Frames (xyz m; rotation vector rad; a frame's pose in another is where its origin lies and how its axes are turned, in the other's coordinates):
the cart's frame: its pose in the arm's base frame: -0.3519 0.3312 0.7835 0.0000 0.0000 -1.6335
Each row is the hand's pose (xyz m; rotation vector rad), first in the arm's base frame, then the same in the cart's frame.
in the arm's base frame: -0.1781 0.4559 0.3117 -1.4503 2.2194 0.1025
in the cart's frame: -0.1353 0.1656 -0.4718 -2.7612 0.4889 0.5839
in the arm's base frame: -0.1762 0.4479 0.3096 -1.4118 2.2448 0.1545
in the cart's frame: -0.1275 0.1680 -0.4739 -2.7741 0.5411 0.6235
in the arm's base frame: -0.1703 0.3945 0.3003 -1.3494 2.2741 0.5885
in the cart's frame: -0.0746 0.1773 -0.4832 2.9096 -0.6461 -0.9431
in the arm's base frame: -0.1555 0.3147 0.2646 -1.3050 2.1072 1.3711
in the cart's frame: 0.0042 0.1970 -0.5189 2.3154 -0.4683 -1.2011
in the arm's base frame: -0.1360 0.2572 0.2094 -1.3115 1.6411 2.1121
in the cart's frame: 0.0603 0.2201 -0.5741 1.7250 -0.1380 -1.3369
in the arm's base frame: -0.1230 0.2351 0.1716 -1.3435 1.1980 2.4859
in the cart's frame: 0.0816 0.2345 -0.6119 1.3731 0.1219 -1.3653
